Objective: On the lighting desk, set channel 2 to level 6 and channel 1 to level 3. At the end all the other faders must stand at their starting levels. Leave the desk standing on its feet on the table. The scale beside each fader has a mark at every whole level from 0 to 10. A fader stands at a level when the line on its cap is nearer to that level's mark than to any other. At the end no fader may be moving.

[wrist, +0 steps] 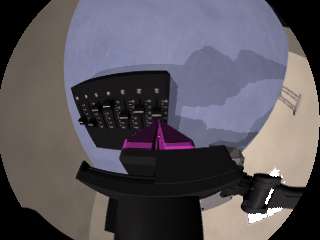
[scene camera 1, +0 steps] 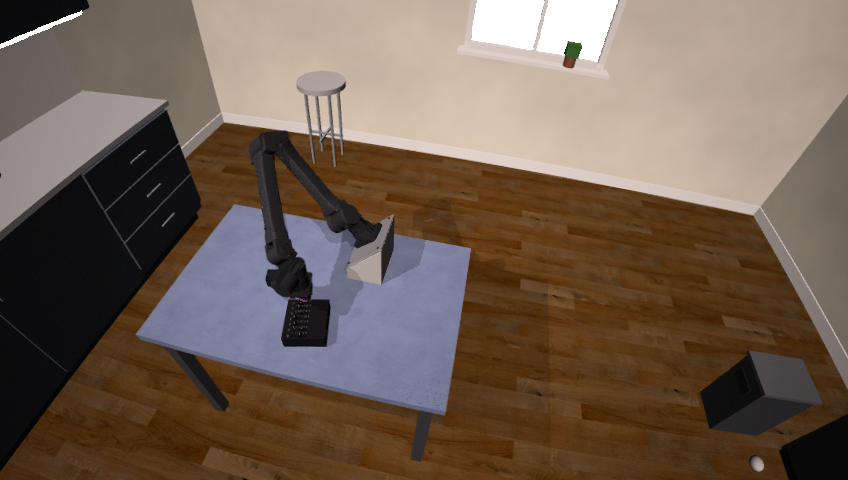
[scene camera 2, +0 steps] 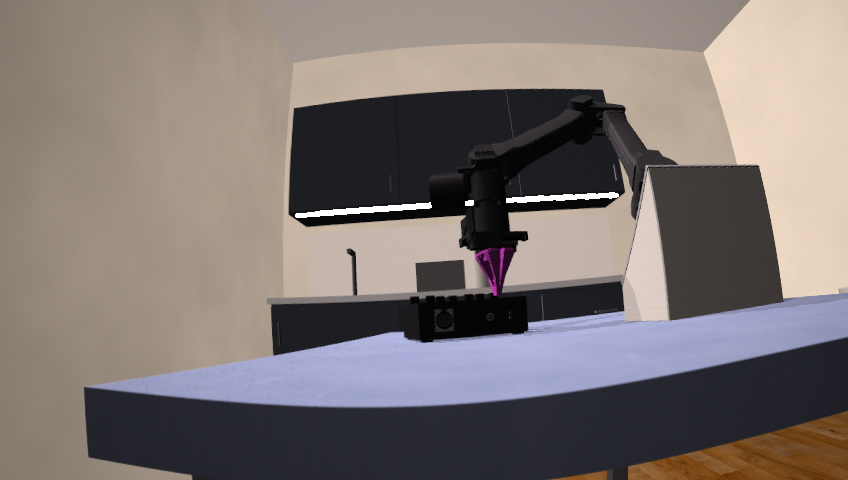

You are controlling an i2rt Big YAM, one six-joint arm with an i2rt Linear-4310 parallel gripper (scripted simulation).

Labels:
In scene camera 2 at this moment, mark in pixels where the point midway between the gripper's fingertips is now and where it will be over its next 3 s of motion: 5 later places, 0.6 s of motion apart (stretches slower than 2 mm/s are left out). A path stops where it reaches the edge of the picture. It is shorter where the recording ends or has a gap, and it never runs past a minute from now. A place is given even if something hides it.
My gripper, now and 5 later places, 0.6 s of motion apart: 497, 296; 495, 281; 493, 271; 488, 272; 481, 273; 478, 275

